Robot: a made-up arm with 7 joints. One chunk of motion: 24 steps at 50 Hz.
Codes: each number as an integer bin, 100 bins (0 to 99) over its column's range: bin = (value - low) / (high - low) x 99, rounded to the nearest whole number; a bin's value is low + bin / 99 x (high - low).
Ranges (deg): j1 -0.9..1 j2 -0.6..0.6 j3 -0.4..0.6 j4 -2.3..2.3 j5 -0.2..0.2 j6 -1..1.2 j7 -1.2..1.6
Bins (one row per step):
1: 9 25 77 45 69 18 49
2: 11 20 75 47 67 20 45
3: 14 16 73 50 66 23 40
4: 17 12 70 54 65 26 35
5: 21 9 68 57 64 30 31
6: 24 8 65 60 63 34 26
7: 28 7 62 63 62 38 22
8: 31 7 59 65 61 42 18
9: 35 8 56 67 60 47 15
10: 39 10 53 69 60 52 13
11: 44 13 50 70 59 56 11
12: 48 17 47 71 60 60 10
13: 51 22 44 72 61 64 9
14: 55 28 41 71 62 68 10
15: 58 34 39 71 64 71 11
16: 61 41 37 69 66 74 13
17: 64 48 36 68 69 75 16
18: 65 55 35 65 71 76 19
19: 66 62 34 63 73 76 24
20: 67 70 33 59 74 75 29
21: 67 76 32 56 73 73 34
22: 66 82 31 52 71 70 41
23: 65 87 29 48 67 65 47
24: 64 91 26 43 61 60 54
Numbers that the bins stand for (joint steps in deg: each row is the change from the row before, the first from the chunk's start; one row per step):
1: -0.727 -0.297 0.378 -0.209 0.079 -0.600 0.186
2: -0.689 -0.358 0.358 -0.116 0.071 -0.556 0.073
3: -0.631 -0.406 0.337 0.023 0.067 -0.489 -0.069
4: -0.574 -0.455 0.307 0.209 0.063 -0.422 -0.210
5: -0.497 -0.491 0.287 0.348 0.059 -0.333 -0.323
6: -0.439 -0.503 0.257 0.488 0.055 -0.244 -0.465
7: -0.363 -0.515 0.226 0.627 0.051 -0.156 -0.578
8: -0.305 -0.515 0.196 0.720 0.046 -0.067 -0.691
9: -0.228 -0.503 0.166 0.813 0.042 0.044 -0.776
10: -0.152 -0.479 0.135 0.906 0.042 0.156 -0.832
11: -0.056 -0.442 0.105 0.953 0.038 0.244 -0.889
12: 0.021 -0.394 0.075 0.999 0.042 0.333 -0.917
13: 0.079 -0.333 0.044 1.045 0.046 0.422 -0.945
14: 0.156 -0.261 0.014 0.999 0.051 0.511 -0.917
15: 0.213 -0.188 -0.006 0.999 0.059 0.578 -0.889
16: 0.271 -0.103 -0.026 0.906 0.067 0.644 -0.832
17: 0.328 -0.018 -0.036 0.860 0.079 0.667 -0.747
18: 0.347 0.067 -0.046 0.720 0.087 0.689 -0.663
19: 0.367 0.152 -0.057 0.627 0.095 0.689 -0.521
20: 0.386 0.248 -0.067 0.441 0.099 0.667 -0.380
21: 0.386 0.321 -0.077 0.302 0.095 0.622 -0.238
22: 0.367 0.394 -0.087 0.116 0.087 0.556 -0.040
23: 0.347 0.455 -0.107 -0.070 0.071 0.444 0.129
24: 0.328 0.503 -0.137 -0.302 0.046 0.333 0.327

